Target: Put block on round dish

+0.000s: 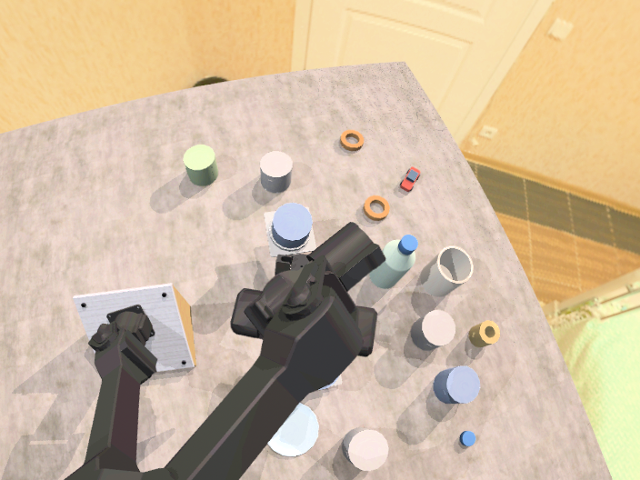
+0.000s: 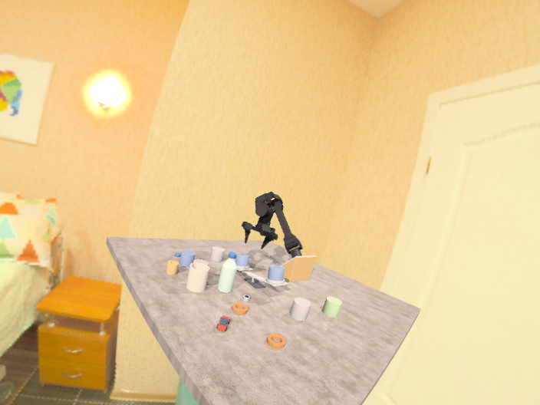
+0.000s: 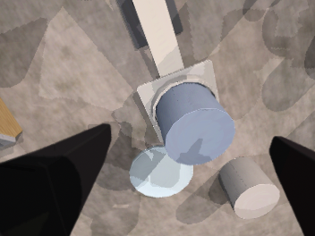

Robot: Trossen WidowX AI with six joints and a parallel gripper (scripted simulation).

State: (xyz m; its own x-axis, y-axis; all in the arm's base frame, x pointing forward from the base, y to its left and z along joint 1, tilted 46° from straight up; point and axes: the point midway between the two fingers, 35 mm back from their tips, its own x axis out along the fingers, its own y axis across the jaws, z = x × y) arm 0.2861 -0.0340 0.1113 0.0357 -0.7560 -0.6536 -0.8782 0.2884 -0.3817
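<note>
Right now my gripper tip is 120 mm above the pale teal block, 40 mm to the left of it and 10 mm short of it. The rest, counted from my gripper tip: nut: 200 mm to the left, 180 mm ahead, 150 mm below; then balance beam: 120 mm below, 90 mm to the left, 30 mm ahead; then round pale blue dish: 160 mm below, 140 mm to the right, 70 mm behind.
</note>
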